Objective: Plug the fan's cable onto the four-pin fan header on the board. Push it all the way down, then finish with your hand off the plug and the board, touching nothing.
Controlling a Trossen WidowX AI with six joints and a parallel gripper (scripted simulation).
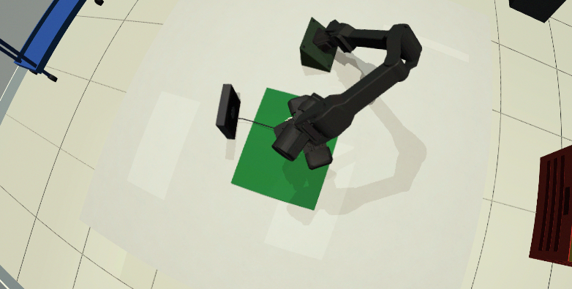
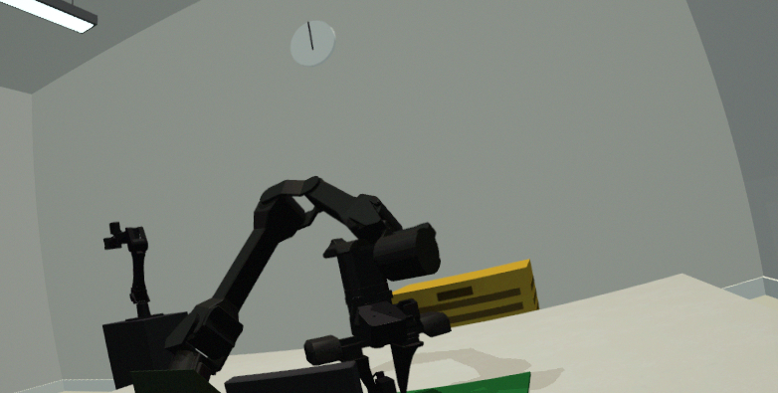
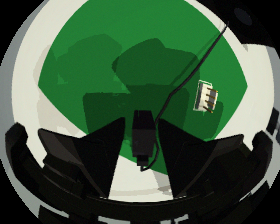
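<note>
My gripper tip is 4 cm past the four-pin fan header, 7 cm to the left of it and 2 cm above it. The rest, counted from my gripper tip: black plug 1 cm behind, 1 cm to the left, 1 cm above; black fan 22 cm to the right, 4 cm above; green board 3 cm ahead, 5 cm to the right, 3 cm below.
</note>
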